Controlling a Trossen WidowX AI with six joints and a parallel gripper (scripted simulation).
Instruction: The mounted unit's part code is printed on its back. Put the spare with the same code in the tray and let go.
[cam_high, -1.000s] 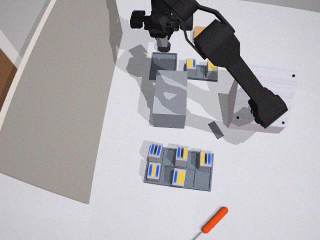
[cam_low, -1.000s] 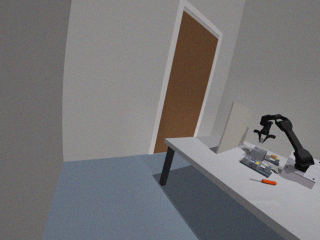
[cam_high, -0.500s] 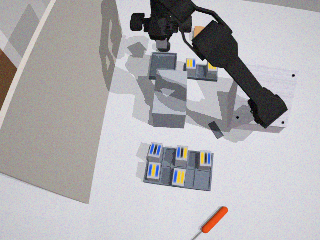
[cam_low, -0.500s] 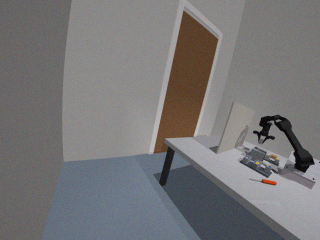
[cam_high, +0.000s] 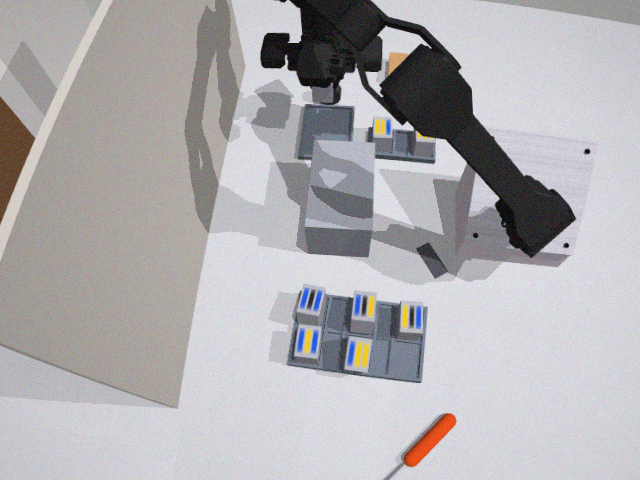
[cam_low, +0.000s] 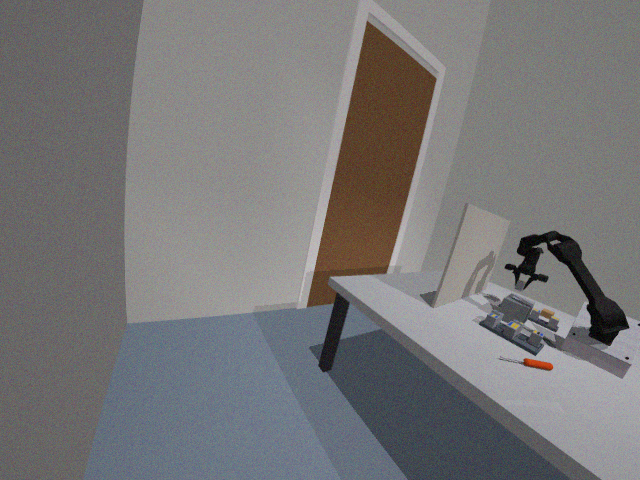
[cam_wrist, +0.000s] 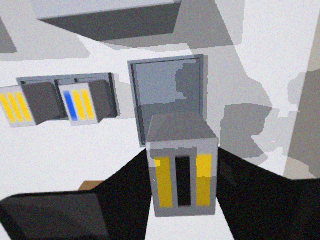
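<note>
Right now my gripper tip is 120 mm above the dark flat tray. From my gripper tip the other things lie so: black puck (10 mm ahead, 80 mm to the right, 100 mm below); then rack (150 mm behind, 20 mm to the left, 110 mm below); then mounted unit (50 mm behind, 180 mm to the left, 70 mm below).
</note>
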